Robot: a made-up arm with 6 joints. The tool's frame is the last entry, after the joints. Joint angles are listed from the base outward.
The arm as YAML. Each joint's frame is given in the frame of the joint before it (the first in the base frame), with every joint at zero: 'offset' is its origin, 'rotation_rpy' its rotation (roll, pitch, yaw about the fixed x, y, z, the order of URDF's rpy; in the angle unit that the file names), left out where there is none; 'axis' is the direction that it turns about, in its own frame. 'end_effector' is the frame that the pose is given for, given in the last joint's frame.
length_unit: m
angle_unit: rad
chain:
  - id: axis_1
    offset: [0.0, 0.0, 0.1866]
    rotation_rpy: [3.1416, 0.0, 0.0]
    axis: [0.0, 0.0, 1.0]
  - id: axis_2
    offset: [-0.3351, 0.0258, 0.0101]
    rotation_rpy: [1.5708, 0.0, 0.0]
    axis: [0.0, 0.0, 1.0]
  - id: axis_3
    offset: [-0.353, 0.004, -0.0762]
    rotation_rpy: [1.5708, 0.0, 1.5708]
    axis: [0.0, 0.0, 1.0]
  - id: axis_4
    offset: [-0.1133, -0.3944, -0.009]
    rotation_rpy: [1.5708, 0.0, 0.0]
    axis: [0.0, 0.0, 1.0]
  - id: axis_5
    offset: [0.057, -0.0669, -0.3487]
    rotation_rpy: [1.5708, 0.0, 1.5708]
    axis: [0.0, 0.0, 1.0]
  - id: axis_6
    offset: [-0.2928, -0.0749, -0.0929]
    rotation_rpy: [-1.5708, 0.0, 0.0]
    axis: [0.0, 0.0, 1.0]
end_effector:
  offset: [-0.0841, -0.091, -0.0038]
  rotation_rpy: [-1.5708, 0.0, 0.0]
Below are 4 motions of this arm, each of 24 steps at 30 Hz.
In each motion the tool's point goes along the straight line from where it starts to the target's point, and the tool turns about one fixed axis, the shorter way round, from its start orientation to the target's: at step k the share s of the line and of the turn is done. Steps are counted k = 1, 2, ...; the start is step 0. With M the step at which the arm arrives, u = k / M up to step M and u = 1 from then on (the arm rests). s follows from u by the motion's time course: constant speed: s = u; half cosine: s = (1 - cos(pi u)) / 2; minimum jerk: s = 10 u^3 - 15 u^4 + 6 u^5.
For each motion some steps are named. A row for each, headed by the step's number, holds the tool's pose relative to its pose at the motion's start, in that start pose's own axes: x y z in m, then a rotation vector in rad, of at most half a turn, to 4 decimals.
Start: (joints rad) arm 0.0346 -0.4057 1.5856 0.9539 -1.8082 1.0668
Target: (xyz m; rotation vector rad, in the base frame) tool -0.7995 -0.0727 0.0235 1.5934 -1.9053 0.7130
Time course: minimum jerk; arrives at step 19
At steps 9, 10, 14, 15, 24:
9: 0.1248 -0.0021 -0.1193 0.0392 0.1640 -0.4502
10: 0.1520 -0.0026 -0.1454 0.0478 0.1999 -0.5486
14: 0.2442 -0.0041 -0.2335 0.0768 0.3210 -0.8811
15: 0.2585 -0.0044 -0.2471 0.0813 0.3398 -0.9326
24: 0.2768 -0.0047 -0.2647 0.0871 0.3639 -0.9988

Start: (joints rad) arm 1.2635 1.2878 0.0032 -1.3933 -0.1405 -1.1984
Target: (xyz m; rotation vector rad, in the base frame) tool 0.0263 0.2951 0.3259 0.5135 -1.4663 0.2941
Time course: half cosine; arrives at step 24
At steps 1, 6, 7, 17, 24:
1: 0.0003 0.0007 0.0025 0.0077 0.0033 -0.0035
6: 0.0095 0.0241 0.0845 0.2625 0.1132 -0.1214
7: 0.0127 0.0322 0.1129 0.3506 0.1512 -0.1622
17: 0.0523 0.1324 0.4641 1.4417 0.6219 -0.6668
24: 0.0650 0.1646 0.5770 1.7923 0.7732 -0.8289

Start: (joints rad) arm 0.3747 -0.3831 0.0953 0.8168 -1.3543 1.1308
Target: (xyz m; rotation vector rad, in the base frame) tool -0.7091 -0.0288 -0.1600 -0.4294 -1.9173 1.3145
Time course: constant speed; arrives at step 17
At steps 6, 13, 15, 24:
6: -0.0160 0.0221 -0.0292 -0.0291 -0.0033 0.0196
13: -0.0347 0.0479 -0.0632 -0.0630 -0.0071 0.0424
15: -0.0400 0.0553 -0.0730 -0.0727 -0.0082 0.0490
24: -0.0453 0.0627 -0.0827 -0.0824 -0.0093 0.0555

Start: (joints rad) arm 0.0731 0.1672 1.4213 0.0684 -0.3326 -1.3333
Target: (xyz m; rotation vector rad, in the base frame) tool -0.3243 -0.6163 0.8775 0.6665 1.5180 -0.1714
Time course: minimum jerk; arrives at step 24
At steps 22, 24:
22: -0.1569 0.4139 1.0600 0.3670 0.0327 -1.1476
24: -0.1577 0.4160 1.0654 0.3689 0.0329 -1.1535

